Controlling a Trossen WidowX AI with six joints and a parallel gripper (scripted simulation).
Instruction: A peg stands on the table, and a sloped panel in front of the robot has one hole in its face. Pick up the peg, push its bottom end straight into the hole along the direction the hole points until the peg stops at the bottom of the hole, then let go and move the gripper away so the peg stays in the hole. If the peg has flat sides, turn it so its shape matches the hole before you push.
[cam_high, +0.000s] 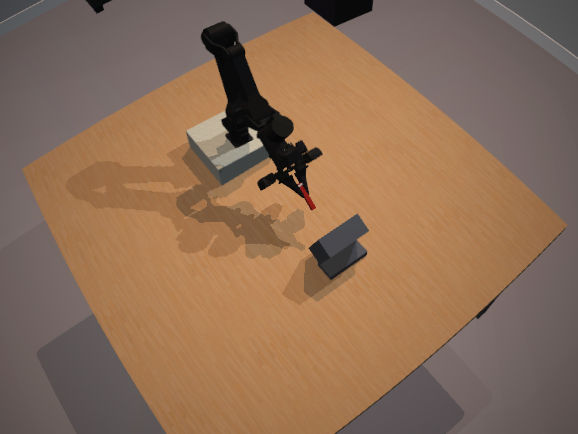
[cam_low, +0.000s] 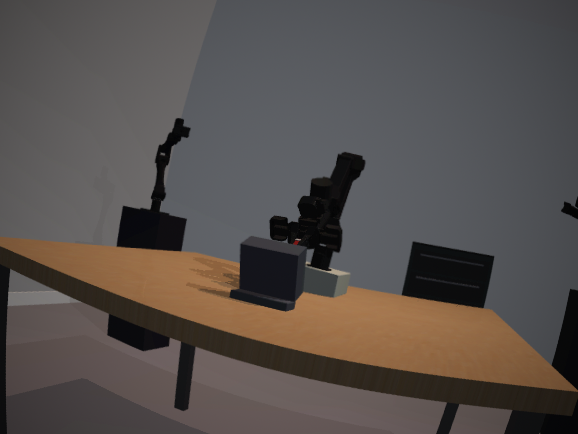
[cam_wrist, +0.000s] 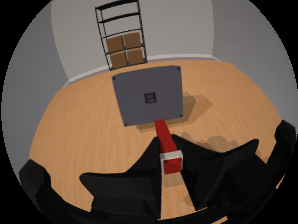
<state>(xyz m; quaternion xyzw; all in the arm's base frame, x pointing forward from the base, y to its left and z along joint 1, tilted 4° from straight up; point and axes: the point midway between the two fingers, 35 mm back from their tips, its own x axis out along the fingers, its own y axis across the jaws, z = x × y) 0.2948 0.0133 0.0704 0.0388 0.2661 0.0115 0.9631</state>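
Now: gripper tip 14 cm short of the dark sloped panel, 1 cm to the right of it and 5 cm above it. Round my gripper tip: dark red peg: 1 cm behind, 1 cm above.
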